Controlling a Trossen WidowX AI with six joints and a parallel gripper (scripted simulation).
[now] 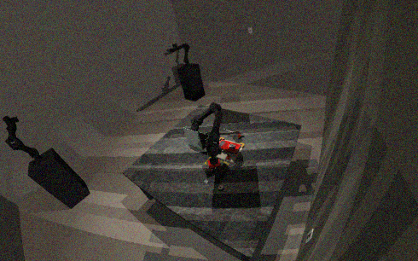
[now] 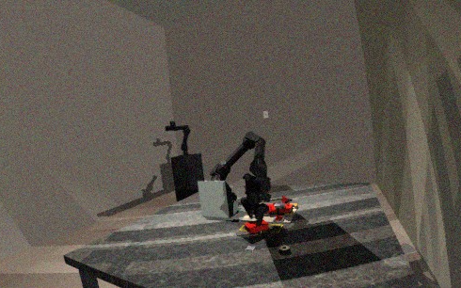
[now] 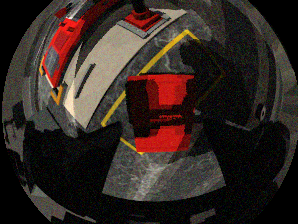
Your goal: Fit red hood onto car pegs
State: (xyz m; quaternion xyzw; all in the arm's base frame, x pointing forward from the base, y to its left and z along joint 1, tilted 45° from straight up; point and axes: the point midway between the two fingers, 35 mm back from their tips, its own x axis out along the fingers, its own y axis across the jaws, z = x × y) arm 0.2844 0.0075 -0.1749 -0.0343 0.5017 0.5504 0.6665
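The red hood is 20 mm below my gripper tip.
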